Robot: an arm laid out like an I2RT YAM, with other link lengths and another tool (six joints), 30 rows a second.
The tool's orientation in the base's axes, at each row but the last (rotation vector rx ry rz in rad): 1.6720 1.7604 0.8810; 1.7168 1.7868 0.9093; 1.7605 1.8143 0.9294; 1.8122 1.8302 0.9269; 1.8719 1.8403 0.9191; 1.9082 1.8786 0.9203; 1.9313 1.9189 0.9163
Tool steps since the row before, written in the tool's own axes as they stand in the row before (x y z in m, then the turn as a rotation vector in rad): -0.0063 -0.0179 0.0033 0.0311 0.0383 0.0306; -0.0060 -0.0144 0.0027 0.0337 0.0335 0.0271; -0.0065 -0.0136 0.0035 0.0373 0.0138 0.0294; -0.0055 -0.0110 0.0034 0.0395 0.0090 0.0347; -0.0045 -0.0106 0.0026 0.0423 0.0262 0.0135; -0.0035 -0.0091 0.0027 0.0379 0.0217 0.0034; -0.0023 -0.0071 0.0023 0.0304 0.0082 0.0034
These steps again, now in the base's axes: -0.0084 -0.0062 -0.0162 0.0456 0.0340 0.0117; -0.0070 -0.0054 -0.0131 0.0396 0.0363 0.0106; -0.0063 -0.0053 -0.0131 0.0274 0.0409 -0.0047; -0.0051 -0.0041 -0.0109 0.0274 0.0443 -0.0114; -0.0059 -0.0030 -0.0098 0.0260 0.0416 0.0159; -0.0051 -0.0020 -0.0085 0.0164 0.0356 0.0196; -0.0041 -0.0011 -0.0066 0.0063 0.0295 0.0097
